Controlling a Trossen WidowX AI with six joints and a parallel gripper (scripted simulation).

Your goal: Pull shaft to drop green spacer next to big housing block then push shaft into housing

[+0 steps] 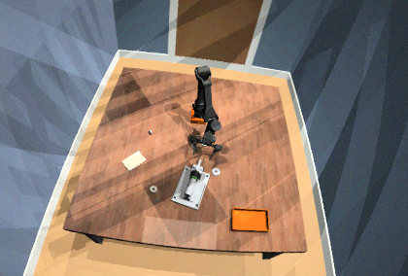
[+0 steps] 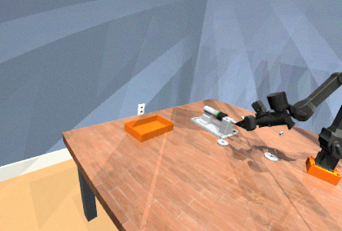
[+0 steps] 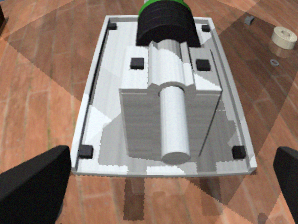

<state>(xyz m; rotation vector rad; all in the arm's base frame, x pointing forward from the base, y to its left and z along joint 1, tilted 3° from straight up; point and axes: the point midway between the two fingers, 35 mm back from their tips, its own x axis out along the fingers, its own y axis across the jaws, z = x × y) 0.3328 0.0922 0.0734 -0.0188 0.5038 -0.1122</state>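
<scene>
Now: gripper tip 100 mm short of the grey shaft, 10 mm to the left of it and 10 mm above it. The rest, counted from my gripper tip: green spacer: 130 mm ahead, 10 mm to the right, 10 mm below; grey washer: 100 mm to the left, 90 mm below, 10 mm ahead; small part: 270 mm ahead, 180 mm to the right, 90 mm below.
</scene>
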